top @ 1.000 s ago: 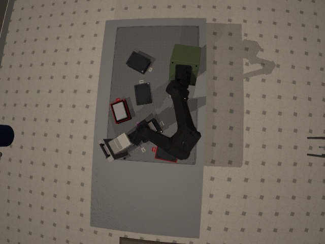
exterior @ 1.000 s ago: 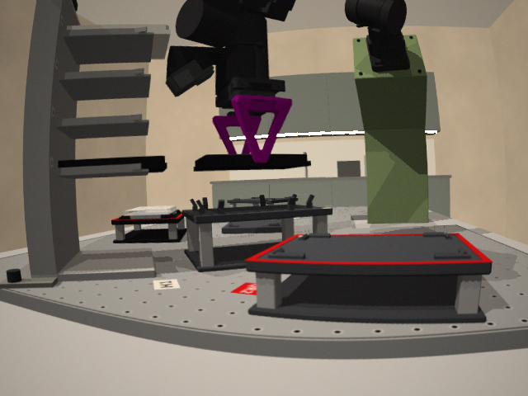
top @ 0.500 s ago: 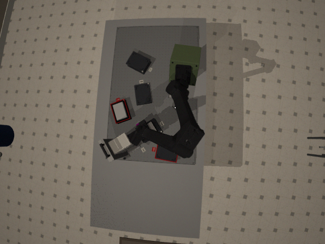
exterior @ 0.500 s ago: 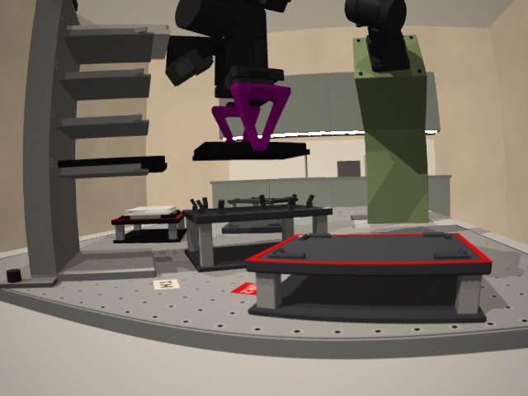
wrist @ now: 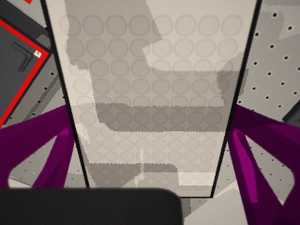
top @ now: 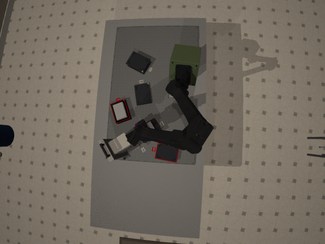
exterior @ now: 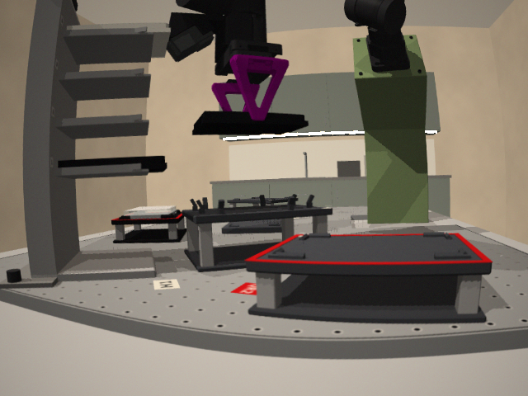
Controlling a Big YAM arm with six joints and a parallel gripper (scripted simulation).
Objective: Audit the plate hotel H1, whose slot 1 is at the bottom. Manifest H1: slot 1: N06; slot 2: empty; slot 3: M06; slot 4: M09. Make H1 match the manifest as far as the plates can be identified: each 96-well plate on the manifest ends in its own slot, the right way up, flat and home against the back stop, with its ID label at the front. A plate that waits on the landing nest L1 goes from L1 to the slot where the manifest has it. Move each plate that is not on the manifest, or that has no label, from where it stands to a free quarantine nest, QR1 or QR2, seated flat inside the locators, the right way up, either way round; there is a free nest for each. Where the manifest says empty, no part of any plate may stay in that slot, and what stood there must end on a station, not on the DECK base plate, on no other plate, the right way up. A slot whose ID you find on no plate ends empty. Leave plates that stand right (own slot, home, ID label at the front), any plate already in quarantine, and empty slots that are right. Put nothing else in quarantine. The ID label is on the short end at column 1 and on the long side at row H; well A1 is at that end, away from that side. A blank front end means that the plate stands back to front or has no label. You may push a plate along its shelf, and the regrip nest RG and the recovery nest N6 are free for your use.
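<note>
Now: hand 150 mm past the quarantine nest QR2, 140 mm to the right of it and 140 mm above it. From my hand the other things lie so: white well plate: 130 mm ahead, 100 mm to the left, 110 mm above; regrip nest RG: 120 mm below; A1 mark: 90 mm behind, 10 mm to the right, 110 mm below.
</note>
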